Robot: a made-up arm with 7 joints. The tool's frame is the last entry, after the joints. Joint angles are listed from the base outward.
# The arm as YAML. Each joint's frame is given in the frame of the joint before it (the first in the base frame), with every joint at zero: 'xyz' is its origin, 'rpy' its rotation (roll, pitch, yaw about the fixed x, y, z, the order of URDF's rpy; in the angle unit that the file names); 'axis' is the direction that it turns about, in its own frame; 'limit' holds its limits. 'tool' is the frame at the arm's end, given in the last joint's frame.
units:
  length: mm
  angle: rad
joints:
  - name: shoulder
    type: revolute
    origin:
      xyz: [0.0, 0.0, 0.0]
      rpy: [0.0, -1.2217, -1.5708]
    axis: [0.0, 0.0, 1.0]
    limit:
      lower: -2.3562
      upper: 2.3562
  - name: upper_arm
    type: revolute
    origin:
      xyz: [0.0, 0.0, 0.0]
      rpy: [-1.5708, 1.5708, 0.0]
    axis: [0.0, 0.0, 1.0]
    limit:
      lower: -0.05
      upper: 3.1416
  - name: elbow
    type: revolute
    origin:
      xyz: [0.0, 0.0, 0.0]
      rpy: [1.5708, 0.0, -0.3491]
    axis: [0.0, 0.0, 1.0]
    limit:
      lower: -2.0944
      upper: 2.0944
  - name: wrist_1
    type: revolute
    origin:
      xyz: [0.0, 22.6, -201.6]
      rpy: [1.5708, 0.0, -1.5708]
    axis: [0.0, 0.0, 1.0]
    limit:
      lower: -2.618
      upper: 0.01
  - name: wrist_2
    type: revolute
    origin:
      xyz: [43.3, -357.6, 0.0]
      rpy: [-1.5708, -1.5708, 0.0]
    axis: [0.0, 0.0, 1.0]
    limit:
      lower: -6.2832
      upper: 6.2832
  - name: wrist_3
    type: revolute
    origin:
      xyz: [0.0, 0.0, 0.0]
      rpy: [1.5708, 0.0, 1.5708]
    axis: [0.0, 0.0, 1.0]
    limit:
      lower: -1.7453
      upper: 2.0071
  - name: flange
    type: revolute
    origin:
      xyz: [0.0, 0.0, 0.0]
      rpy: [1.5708, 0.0, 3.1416]
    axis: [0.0, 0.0, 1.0]
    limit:
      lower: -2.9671
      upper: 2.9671
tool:
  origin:
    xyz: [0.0, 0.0, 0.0]
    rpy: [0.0, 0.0, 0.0]
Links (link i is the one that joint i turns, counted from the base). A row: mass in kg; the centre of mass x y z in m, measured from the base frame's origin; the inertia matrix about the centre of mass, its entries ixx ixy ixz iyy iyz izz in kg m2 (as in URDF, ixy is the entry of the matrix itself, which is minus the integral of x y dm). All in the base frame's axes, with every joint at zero. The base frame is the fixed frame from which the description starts. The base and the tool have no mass.
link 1: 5.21; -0.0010 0.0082 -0.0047; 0.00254 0 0 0.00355 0.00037 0.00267
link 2: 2.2; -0.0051 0.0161 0.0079; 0.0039 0 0 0.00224 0 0.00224
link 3: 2.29; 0.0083 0.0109 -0.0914; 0.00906 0 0.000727 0.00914 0 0.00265
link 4: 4.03; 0.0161 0.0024 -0.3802; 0.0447 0 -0.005 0.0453 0 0.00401
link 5: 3.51; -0.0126 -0.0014 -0.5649; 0.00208 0 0 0.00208 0 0.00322
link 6: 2.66; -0.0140 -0.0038 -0.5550; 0.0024 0 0 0.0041 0 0.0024
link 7: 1.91; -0.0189 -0.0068 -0.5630; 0.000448 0 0 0.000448 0 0.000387
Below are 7 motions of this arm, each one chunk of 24 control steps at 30 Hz.
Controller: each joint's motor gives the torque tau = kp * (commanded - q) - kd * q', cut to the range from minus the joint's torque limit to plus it. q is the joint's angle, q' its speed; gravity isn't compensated. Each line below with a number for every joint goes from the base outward.
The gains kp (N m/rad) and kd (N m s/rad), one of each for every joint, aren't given. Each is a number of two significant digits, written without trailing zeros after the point. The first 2 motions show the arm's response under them.
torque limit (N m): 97 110 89 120 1.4 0.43 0.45
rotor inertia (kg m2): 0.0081 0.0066 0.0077 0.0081 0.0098 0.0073 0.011
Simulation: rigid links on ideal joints. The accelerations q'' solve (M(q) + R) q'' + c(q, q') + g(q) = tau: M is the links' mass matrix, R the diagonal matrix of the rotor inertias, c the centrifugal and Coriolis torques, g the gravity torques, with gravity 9.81 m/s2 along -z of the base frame. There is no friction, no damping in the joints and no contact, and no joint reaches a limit. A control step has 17 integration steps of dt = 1/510 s. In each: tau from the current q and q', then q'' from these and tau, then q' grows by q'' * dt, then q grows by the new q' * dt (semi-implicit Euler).
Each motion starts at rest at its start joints. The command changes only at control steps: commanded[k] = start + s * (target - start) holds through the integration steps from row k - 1 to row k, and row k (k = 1, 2, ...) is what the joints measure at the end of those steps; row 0 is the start. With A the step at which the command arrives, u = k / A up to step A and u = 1 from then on. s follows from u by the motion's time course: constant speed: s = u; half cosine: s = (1 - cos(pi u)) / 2; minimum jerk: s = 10 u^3 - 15 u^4 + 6 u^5; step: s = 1 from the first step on.
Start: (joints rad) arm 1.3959 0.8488 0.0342 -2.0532 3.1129 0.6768 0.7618
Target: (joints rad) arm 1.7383 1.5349 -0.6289 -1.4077 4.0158 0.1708 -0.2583
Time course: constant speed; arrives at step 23
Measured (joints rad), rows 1 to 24:
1: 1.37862 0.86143 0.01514 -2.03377 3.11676 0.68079 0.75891
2: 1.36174 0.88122 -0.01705 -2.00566 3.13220 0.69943 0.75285
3: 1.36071 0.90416 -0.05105 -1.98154 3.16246 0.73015 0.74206
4: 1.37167 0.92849 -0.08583 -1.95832 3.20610 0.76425 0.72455
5: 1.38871 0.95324 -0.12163 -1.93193 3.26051 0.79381 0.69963
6: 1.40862 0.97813 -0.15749 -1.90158 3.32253 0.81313 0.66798
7: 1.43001 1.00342 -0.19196 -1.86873 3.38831 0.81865 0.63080
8: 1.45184 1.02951 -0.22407 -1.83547 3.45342 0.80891 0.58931
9: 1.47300 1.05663 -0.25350 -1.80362 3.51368 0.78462 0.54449
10: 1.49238 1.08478 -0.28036 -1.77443 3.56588 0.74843 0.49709
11: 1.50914 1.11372 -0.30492 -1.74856 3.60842 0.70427 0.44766
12: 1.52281 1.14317 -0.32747 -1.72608 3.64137 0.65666 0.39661
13: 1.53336 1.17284 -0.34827 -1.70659 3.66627 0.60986 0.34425
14: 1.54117 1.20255 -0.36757 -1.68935 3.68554 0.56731 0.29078
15: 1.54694 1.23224 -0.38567 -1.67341 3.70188 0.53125 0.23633
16: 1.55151 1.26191 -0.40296 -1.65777 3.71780 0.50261 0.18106
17: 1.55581 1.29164 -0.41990 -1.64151 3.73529 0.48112 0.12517
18: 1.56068 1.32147 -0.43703 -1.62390 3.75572 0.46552 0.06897
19: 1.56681 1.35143 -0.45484 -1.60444 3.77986 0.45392 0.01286
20: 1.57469 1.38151 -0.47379 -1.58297 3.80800 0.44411 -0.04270
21: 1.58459 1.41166 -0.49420 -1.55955 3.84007 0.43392 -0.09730
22: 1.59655 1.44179 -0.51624 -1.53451 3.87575 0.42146 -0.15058
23: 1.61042 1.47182 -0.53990 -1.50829 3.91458 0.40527 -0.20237
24: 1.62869 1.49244 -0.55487 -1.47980 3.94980 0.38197 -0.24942
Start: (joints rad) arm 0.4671 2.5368 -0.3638 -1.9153 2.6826 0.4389 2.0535
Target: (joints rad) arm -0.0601 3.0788 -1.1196 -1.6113 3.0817 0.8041 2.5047
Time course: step
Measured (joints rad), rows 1 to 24:
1: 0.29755 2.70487 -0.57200 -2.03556 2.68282 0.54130 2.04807
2: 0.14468 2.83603 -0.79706 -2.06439 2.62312 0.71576 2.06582
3: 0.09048 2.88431 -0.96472 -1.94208 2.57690 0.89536 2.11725
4: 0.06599 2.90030 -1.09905 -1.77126 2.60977 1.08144 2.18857
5: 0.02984 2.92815 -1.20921 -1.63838 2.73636 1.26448 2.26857
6: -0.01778 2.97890 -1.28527 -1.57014 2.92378 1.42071 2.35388
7: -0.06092 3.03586 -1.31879 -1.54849 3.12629 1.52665 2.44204
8: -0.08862 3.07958 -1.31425 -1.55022 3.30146 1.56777 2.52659
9: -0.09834 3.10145 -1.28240 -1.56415 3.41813 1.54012 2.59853
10: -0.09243 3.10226 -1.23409 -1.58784 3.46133 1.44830 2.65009
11: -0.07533 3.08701 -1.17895 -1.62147 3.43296 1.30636 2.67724
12: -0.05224 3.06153 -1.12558 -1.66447 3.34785 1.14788 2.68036
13: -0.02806 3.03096 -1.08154 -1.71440 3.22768 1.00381 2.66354
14: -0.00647 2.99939 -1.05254 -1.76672 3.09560 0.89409 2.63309
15: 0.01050 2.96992 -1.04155 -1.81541 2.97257 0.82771 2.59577
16: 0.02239 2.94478 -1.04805 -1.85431 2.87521 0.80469 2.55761
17: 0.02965 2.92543 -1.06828 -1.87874 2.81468 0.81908 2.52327
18: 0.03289 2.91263 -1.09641 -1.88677 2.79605 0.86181 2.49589
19: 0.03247 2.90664 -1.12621 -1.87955 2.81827 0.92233 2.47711
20: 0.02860 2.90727 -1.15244 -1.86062 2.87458 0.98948 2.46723
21: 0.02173 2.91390 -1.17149 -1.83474 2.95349 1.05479 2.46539
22: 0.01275 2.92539 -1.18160 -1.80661 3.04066 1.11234 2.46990
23: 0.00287 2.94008 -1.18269 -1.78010 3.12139 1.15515 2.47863
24: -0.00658 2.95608 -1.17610 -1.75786 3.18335 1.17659 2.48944
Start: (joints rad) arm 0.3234 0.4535 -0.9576 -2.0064 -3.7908 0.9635 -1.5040
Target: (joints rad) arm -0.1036 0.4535 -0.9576 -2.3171 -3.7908 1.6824 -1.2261
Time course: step
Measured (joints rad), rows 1 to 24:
1: 0.18076 0.52387 -1.01309 -2.00257 -3.72630 0.95305 -1.49422
2: 0.07914 0.54503 -1.03103 -2.01183 -3.65683 0.98368 -1.47192
3: 0.02178 0.54419 -1.01652 -2.04411 -3.59860 1.05369 -1.43712
4: -0.01517 0.53375 -0.99056 -2.08885 -3.56258 1.15842 -1.39186
5: -0.04191 0.51832 -0.96645 -2.13650 -3.55683 1.28613 -1.34069
6: -0.06103 0.50204 -0.95157 -2.18121 -3.58217 1.41991 -1.28955
7: -0.07298 0.48828 -0.94884 -2.21857 -3.63179 1.54665 -1.24445
8: -0.07855 0.47889 -0.95735 -2.24468 -3.69346 1.65689 -1.21012
9: -0.07916 0.47435 -0.97323 -2.25681 -3.75311 1.74470 -1.18923
10: -0.07618 0.47429 -0.99128 -2.25439 -3.79829 1.80736 -1.18225
11: -0.07058 0.47802 -1.00691 -2.23927 -3.82074 1.84473 -1.18790
12: -0.06310 0.48476 -1.01744 -2.21517 -3.81750 1.85845 -1.20379
13: -0.05442 0.49371 -1.02220 -2.18665 -3.79079 1.85140 -1.22694
14: -0.04536 0.50394 -1.02204 -2.15818 -3.74696 1.82730 -1.25413
15: -0.03675 0.51435 -1.01857 -2.13337 -3.69491 1.79046 -1.28206
16: -0.02943 0.52373 -1.01358 -2.11464 -3.64420 1.74563 -1.30764
17: -0.02410 0.53094 -1.00863 -2.10312 -3.60307 1.69782 -1.32830
18: -0.02120 0.53519 -1.00480 -2.09893 -3.57698 1.65188 -1.34233
19: -0.02086 0.53615 -1.00260 -2.10140 -3.56785 1.61208 -1.34908
20: -0.02284 0.53405 -1.00202 -2.10932 -3.57433 1.58168 -1.34897
21: -0.02665 0.52958 -1.00266 -2.12115 -3.59269 1.56261 -1.34324
22: -0.03158 0.52368 -1.00393 -2.13518 -3.61807 1.55538 -1.33360
23: -0.03690 0.51735 -1.00523 -2.14966 -3.64562 1.55914 -1.32190
24: -0.04190 0.51147 -1.00613 -2.16294 -3.67130 1.57194 -1.30981

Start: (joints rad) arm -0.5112 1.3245 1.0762 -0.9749 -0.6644 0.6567 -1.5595
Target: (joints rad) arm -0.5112 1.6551 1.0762 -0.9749 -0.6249 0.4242 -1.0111
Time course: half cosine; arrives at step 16
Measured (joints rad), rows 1 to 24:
1: -0.50641 1.31449 1.08239 -0.97592 -0.66405 0.65287 -1.56012
2: -0.49938 1.30228 1.08644 -0.95743 -0.66092 0.64185 -1.56085
3: -0.49005 1.28925 1.08697 -0.92377 -0.66025 0.62747 -1.55799
4: -0.47850 1.27523 1.08412 -0.88252 -0.66734 0.61291 -1.54767
5: -0.46570 1.26138 1.07791 -0.83941 -0.68534 0.59989 -1.52672
6: -0.45294 1.24955 1.06913 -0.79862 -0.71484 0.58873 -1.49319
7: -0.44138 1.24189 1.05939 -0.76302 -0.75392 0.57866 -1.44668
8: -0.43181 1.24044 1.05059 -0.73446 -0.79843 0.56828 -1.38846
9: -0.42471 1.24680 1.04423 -0.71408 -0.84281 0.55617 -1.32133
10: -0.42045 1.26177 1.04109 -0.70260 -0.88119 0.54130 -1.24924
11: -0.41942 1.28520 1.04113 -0.70042 -0.90851 0.52341 -1.17677
12: -0.42193 1.31604 1.04369 -0.70767 -0.92131 0.50308 -1.10850
13: -0.42804 1.35250 1.04778 -0.72412 -0.91801 0.48149 -1.04849
14: -0.43727 1.39237 1.05246 -0.74904 -0.89884 0.46009 -0.99980
15: -0.44865 1.43327 1.05732 -0.78101 -0.86558 0.44015 -0.96439
16: -0.46102 1.47280 1.06252 -0.81790 -0.82128 0.42252 -0.94313
17: -0.47319 1.50931 1.06804 -0.85628 -0.76966 0.40736 -0.93566
18: -0.48418 1.54185 1.07379 -0.89219 -0.71509 0.39416 -0.94015
19: -0.49357 1.56932 1.07985 -0.92263 -0.66258 0.38216 -0.95365
20: -0.50121 1.59079 1.08604 -0.94562 -0.61684 0.37082 -0.97281
21: -0.50703 1.60570 1.09190 -0.96009 -0.58161 0.36005 -0.99441
22: -0.51090 1.61392 1.09685 -0.96577 -0.55927 0.35021 -1.01574
23: -0.51271 1.61569 1.10031 -0.96313 -0.55068 0.34199 -1.03477
24: -0.51239 1.61158 1.10183 -0.95329 -0.55529 0.33620 -1.05019

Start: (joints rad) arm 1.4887 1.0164 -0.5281 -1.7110 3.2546 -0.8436 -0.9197
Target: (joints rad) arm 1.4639 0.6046 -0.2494 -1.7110 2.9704 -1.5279 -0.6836
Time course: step
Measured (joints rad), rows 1 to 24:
1: 1.52198 0.82754 -0.39891 -1.65565 3.18164 -0.87093 -0.90923
2: 1.48844 0.70212 -0.33697 -1.60905 3.12304 -0.93404 -0.87578
3: 1.45647 0.63933 -0.30518 -1.61432 3.08328 -1.03301 -0.83438
4: 1.42835 0.60720 -0.28911 -1.64941 3.05281 -1.15504 -0.79426
5: 1.39891 0.58877 -0.28123 -1.69121 3.02533 -1.28140 -0.76162
6: 1.36964 0.57720 -0.27662 -1.72870 2.99830 -1.39808 -0.74007
7: 1.34521 0.57021 -0.27259 -1.75779 2.97159 -1.49608 -0.73029
8: 1.32923 0.56688 -0.26828 -1.77635 2.94653 -1.57080 -0.73042
9: 1.32293 0.56647 -0.26399 -1.78288 2.92547 -1.62113 -0.73725
10: 1.32558 0.56812 -0.26047 -1.77704 2.91120 -1.64869 -0.74759
11: 1.33551 0.57103 -0.25836 -1.76046 2.90632 -1.65710 -0.75903
12: 1.35090 0.57452 -0.25793 -1.73665 2.91235 -1.65100 -0.77007
13: 1.36986 0.57814 -0.25915 -1.71012 2.92904 -1.63529 -0.77978
14: 1.39037 0.58148 -0.26176 -1.68514 2.95422 -1.61448 -0.78744
15: 1.41017 0.58421 -0.26545 -1.66486 2.98409 -1.59228 -0.79246
16: 1.42700 0.58600 -0.26985 -1.65094 3.01416 -1.57144 -0.79443
17: 1.43898 0.58666 -0.27450 -1.64387 3.04013 -1.55378 -0.79335
18: 1.44496 0.58615 -0.27888 -1.64326 3.05877 -1.54025 -0.78974
19: 1.44470 0.58462 -0.28242 -1.64823 3.06831 -1.53102 -0.78457
20: 1.43881 0.58240 -0.28460 -1.65758 3.06847 -1.52576 -0.77899
21: 1.42860 0.57991 -0.28506 -1.66988 3.06027 -1.52371 -0.77412
22: 1.41578 0.57759 -0.28370 -1.68363 3.04559 -1.52398 -0.77077
23: 1.40224 0.57582 -0.28068 -1.69728 3.02680 -1.52565 -0.76929
24: 1.38970 0.57481 -0.27647 -1.70939 3.00639 -1.52792 -0.76957

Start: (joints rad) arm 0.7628 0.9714 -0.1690 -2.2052 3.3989 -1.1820 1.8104
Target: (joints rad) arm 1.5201 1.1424 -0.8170 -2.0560 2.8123 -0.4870 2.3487
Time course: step
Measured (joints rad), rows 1 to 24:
1: 0.77355 1.05047 -0.23160 -2.19747 3.31536 -1.15504 1.82860
2: 0.82391 1.08601 -0.36825 -2.16024 3.06731 -1.08705 1.87758
3: 0.96624 1.07524 -0.49501 -2.10472 2.75887 -0.94959 1.96456
4: 1.16038 1.06885 -0.60313 -2.01427 2.49487 -0.74665 2.08101
5: 1.31717 1.07403 -0.71763 -1.87679 2.34532 -0.50916 2.21014
6: 1.45102 1.09590 -0.81279 -1.75677 2.35402 -0.23386 2.33288
7: 1.56857 1.13899 -0.88574 -1.69693 2.51220 0.06975 2.42729
8: 1.65837 1.18744 -0.94190 -1.69387 2.75366 0.36813 2.48274
9: 1.71030 1.22110 -0.98158 -1.72859 3.00500 0.62271 2.50366
10: 1.72283 1.22842 -1.00069 -1.78595 3.21746 0.80764 2.49979
11: 1.69950 1.20760 -0.99565 -1.85491 3.37709 0.91698 2.47794
12: 1.64604 1.16563 -0.96591 -1.92671 3.47496 0.96242 2.44148
13: 1.57053 1.11650 -0.91332 -1.99464 3.50142 0.96699 2.39320
14: 1.48492 1.07602 -0.84199 -2.05331 3.44312 0.95796 2.33783
15: 1.40424 1.05480 -0.76019 -2.09818 3.28684 0.95912 2.28150
16: 1.34206 1.05407 -0.68093 -2.12578 3.05398 0.98202 2.22820
17: 1.30544 1.06710 -0.61886 -2.13482 2.78579 1.01846 2.17910
18: 1.29383 1.08476 -0.58491 -2.12658 2.52958 1.04398 2.13540
19: 1.30258 1.10022 -0.58230 -2.10424 2.31366 1.03344 2.10096
20: 1.32634 1.11101 -0.60616 -2.07219 2.15715 0.97431 2.08072
21: 1.36022 1.11783 -0.64688 -2.03580 2.08209 0.86856 2.07786
22: 1.39947 1.12266 -0.69436 -2.00118 2.10786 0.72661 2.09258
23: 1.43924 1.12716 -0.74051 -1.97390 2.24733 0.55947 2.12230
24: 1.47485 1.13159 -0.77985 -1.95709 2.47686 0.37346 2.16311

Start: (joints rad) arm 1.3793 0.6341 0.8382 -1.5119 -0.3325 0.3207 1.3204
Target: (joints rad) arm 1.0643 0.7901 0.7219 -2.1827 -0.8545 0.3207 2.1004
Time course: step
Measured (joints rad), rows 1 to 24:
1: 1.35660 0.59801 0.83379 -1.58151 -0.42522 0.35484 1.34153
2: 1.31667 0.58775 0.77602 -1.70609 -0.62793 0.42070 1.40021
3: 1.23439 0.62388 0.67578 -1.82304 -0.89007 0.48957 1.48556
4: 1.13090 0.68353 0.55900 -1.93856 -1.15209 0.55632 1.58659
5: 1.04257 0.74037 0.46278 -2.06991 -1.36604 0.61158 1.69254
6: 0.99392 0.78422 0.41975 -2.21159 -1.48275 0.63965 1.79658
7: 0.98248 0.81469 0.44046 -2.33346 -1.45726 0.62988 1.89799
8: 0.98644 0.83159 0.50510 -2.40285 -1.28321 0.58504 1.99418
9: 0.99050 0.83681 0.57707 -2.40882 -1.02941 0.51621 2.07867
10: 0.99625 0.83410 0.63135 -2.36347 -0.78004 0.43840 2.14407
11: 1.00867 0.82539 0.66161 -2.28732 -0.59717 0.36777 2.18675
12: 1.02899 0.81117 0.67098 -2.19998 -0.51194 0.31816 2.20817
13: 1.05593 0.79200 0.66468 -2.11766 -0.52739 0.29724 2.21240
14: 1.08678 0.76961 0.64725 -2.05152 -0.62695 0.30482 2.20301
15: 1.11748 0.74711 0.62233 -2.00672 -0.78292 0.33353 2.18154
16: 1.14346 0.72808 0.59350 -1.98320 -0.96219 0.37089 2.14821
17: 1.16087 0.71528 0.56484 -1.97791 -1.13055 0.40292 2.10388
18: 1.16769 0.70991 0.54068 -1.98692 -1.26169 0.41906 2.05185
19: 1.16403 0.71177 0.52468 -2.00653 -1.34470 0.41604 1.99798
20: 1.15183 0.71962 0.51907 -2.03316 -1.36995 0.39796 1.94878
21: 1.13420 0.73147 0.52423 -2.06339 -1.33002 0.37337 1.90988
22: 1.11462 0.74497 0.53860 -2.09419 -1.23595 0.35129 1.88547
23: 1.09623 0.75805 0.55892 -2.12287 -1.11454 0.33749 1.87770
24: 1.08131 0.76911 0.58107 -2.14699 -0.99210 0.33310 1.88626

